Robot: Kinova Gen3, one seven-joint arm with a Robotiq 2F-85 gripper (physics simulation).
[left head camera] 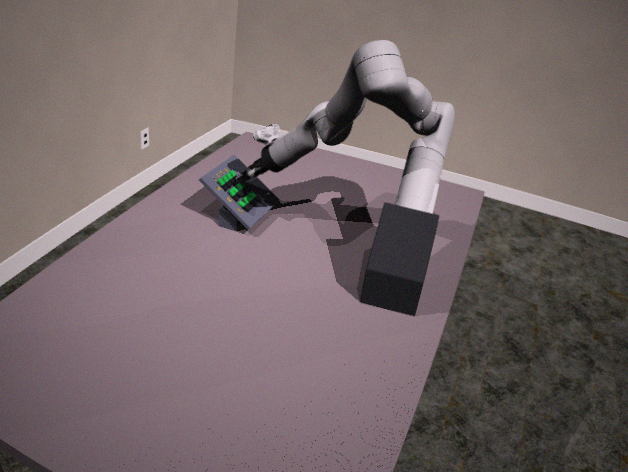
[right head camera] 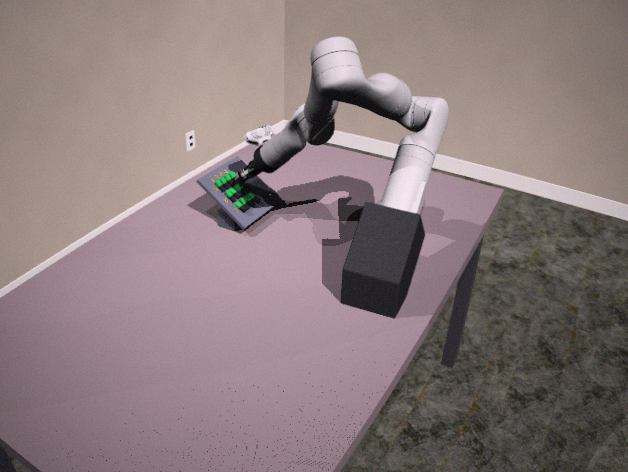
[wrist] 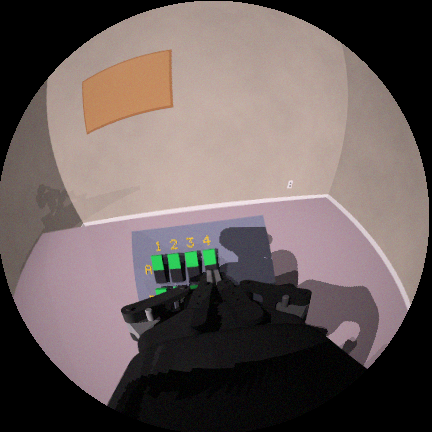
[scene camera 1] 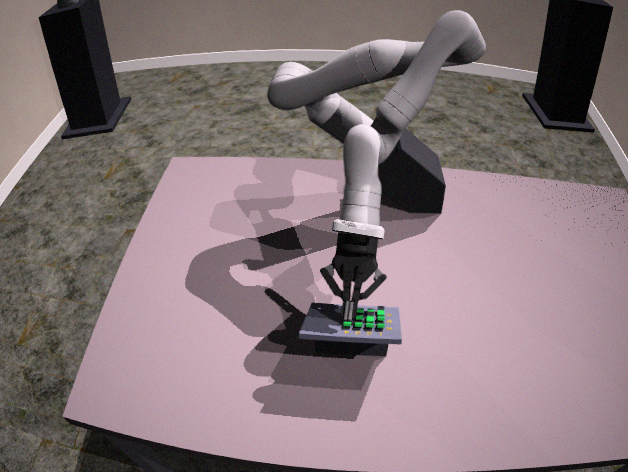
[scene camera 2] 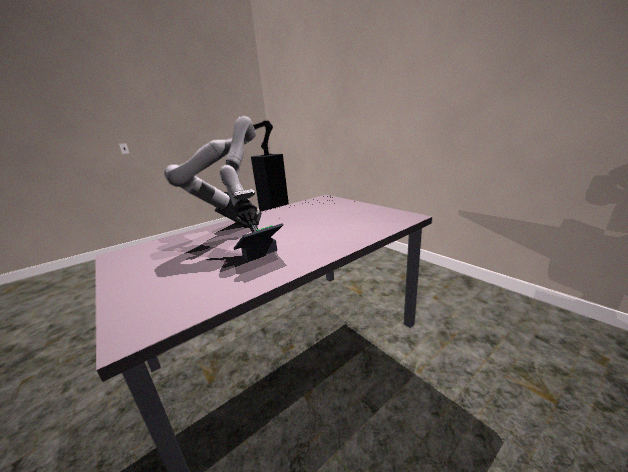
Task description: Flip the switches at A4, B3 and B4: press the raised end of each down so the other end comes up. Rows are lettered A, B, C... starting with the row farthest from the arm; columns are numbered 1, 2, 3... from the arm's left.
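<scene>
The tilted grey-blue switch panel (left head camera: pixel 253 220) (right head camera: pixel 248 221) (scene camera 1: pixel 395 332) (scene camera 2: pixel 263 234) (wrist: pixel 142 245) carries rows of green-and-black rocker switches. In the wrist view, switch A4 (wrist: pixel 209 258) shows its green half at the far end, like the rest of row A. My gripper (left head camera: pixel 243 177) (right head camera: pixel 239 178) (scene camera 1: pixel 348 318) (scene camera 2: pixel 255 230) (wrist: pixel 212 277) is shut and empty. Its tips are at the near, black end of A4; contact is unclear. A green sliver of switch B3 (wrist: pixel 194 287) shows beside the fingers. B4 is hidden behind the gripper, and so are the lower rows in the wrist view.
The panel stands on a dark stand (scene camera 2: pixel 258 247) on the pink table (left head camera: pixel 203 329) (right head camera: pixel 203 329) (scene camera 1: pixel 482 380) (scene camera 2: pixel 329 238). The arm's dark base block (left head camera: pixel 401 248) (right head camera: pixel 380 248) (scene camera 1: pixel 416 177) is on the same table. Dark pedestals (scene camera 1: pixel 81 65) (scene camera 2: pixel 270 180) stand beyond the table.
</scene>
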